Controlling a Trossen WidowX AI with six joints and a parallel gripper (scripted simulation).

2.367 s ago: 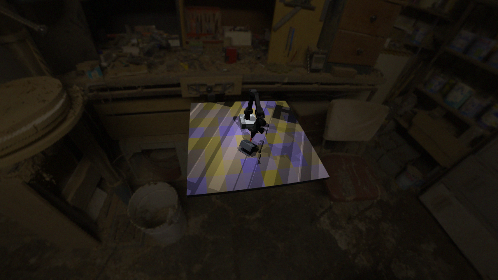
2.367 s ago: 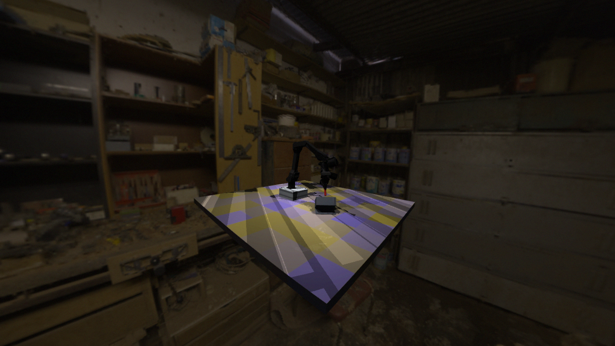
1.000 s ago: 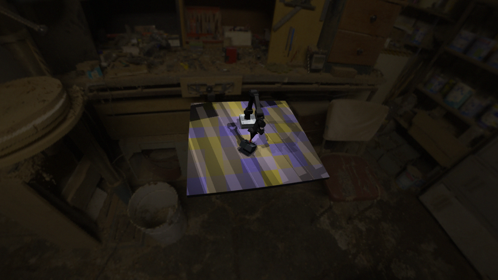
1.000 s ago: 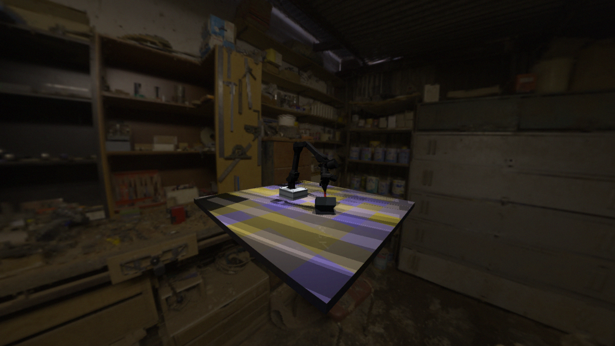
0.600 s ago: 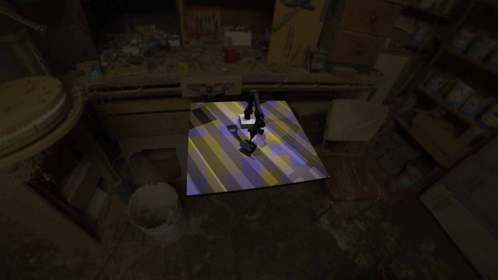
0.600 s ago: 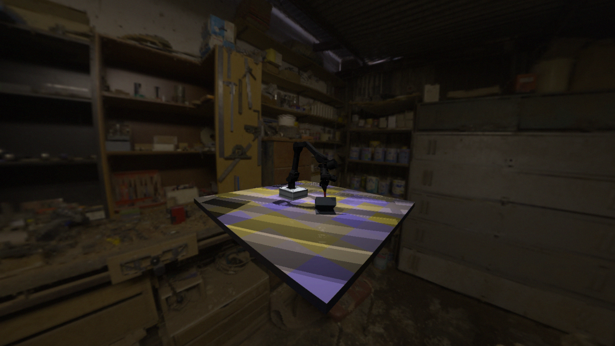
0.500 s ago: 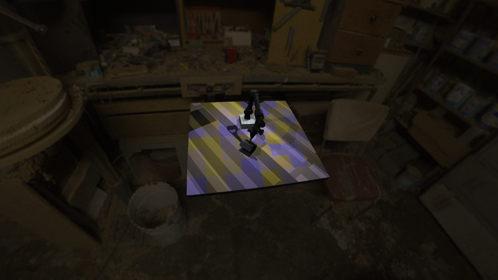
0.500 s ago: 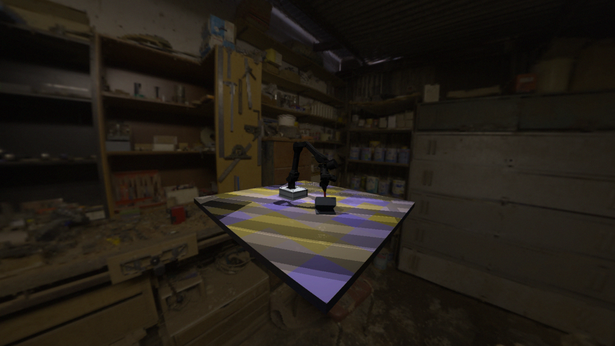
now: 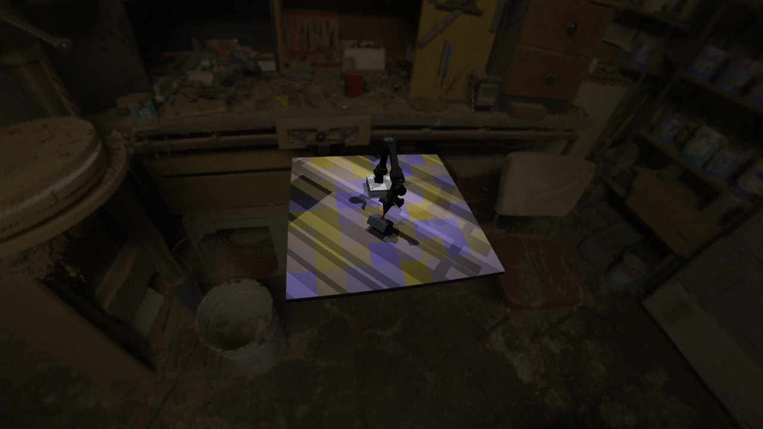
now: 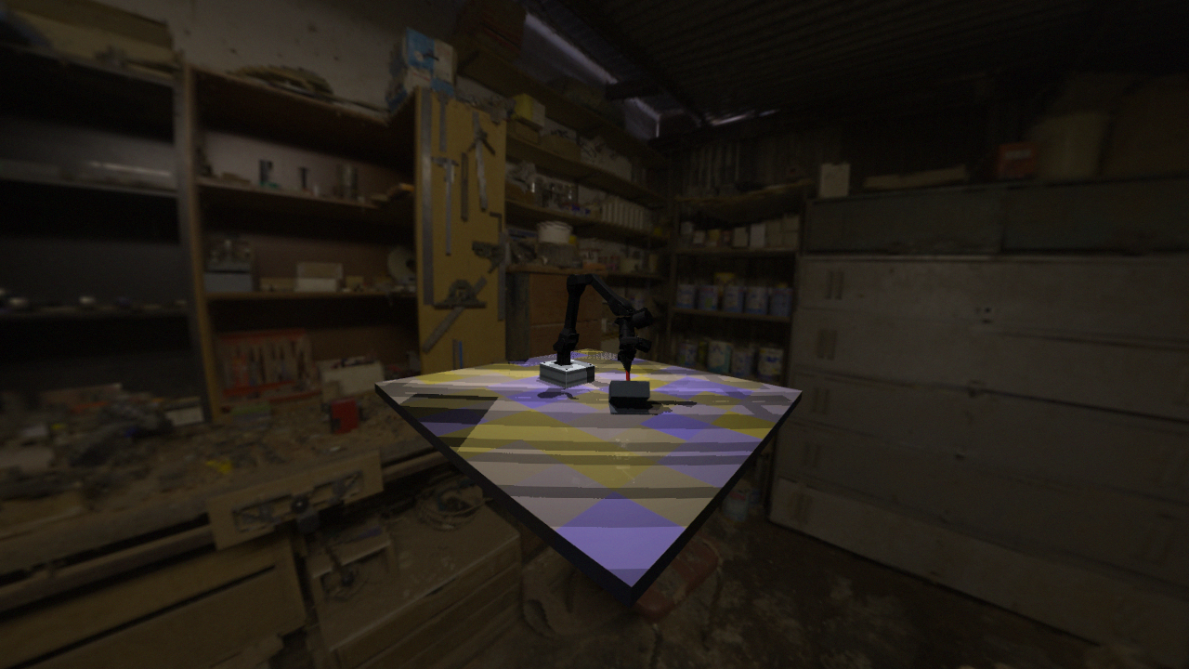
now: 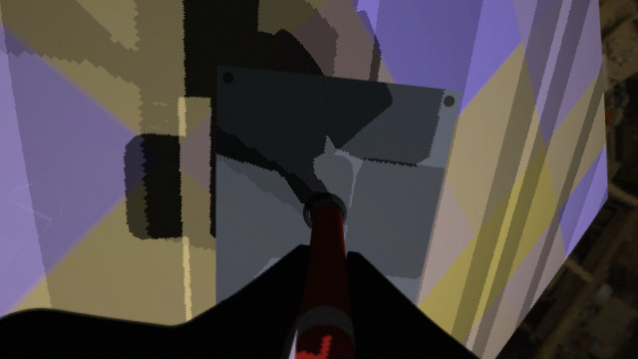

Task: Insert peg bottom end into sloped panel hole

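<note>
Right now my gripper tip is 1 cm past the dark red round peg and 1 cm below it. From my gripper tip the other things lie so: sloped panel block: 3 cm ahead, 2 cm to the right, 6 cm below.
</note>
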